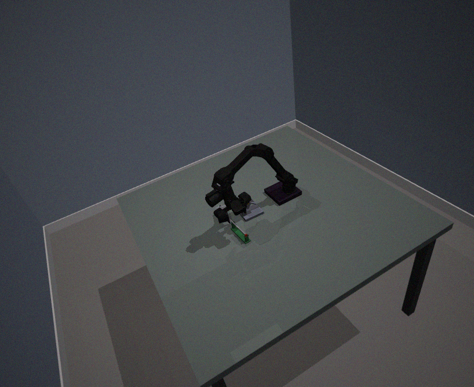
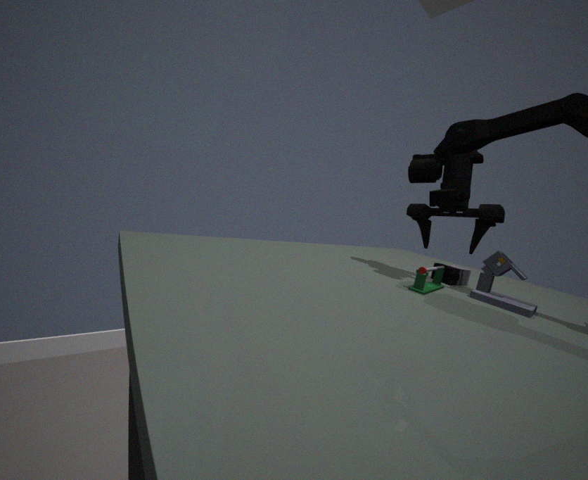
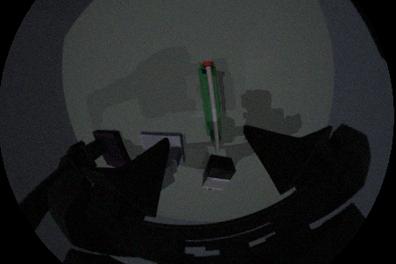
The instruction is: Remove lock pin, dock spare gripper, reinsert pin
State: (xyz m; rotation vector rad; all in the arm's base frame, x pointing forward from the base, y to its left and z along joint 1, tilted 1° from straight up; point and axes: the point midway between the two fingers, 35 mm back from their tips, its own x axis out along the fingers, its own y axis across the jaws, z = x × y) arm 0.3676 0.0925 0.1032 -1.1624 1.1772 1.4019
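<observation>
Right now the spare gripper is 20 mm ahead of my gripper tip, 160 mm to the right of it and 70 mm below it. Round my gripper tip: green cradle (10 mm ahead, 30 mm to the left, 70 mm below); grey mount (100 mm behind, 80 mm to the right, 40 mm below).
</observation>
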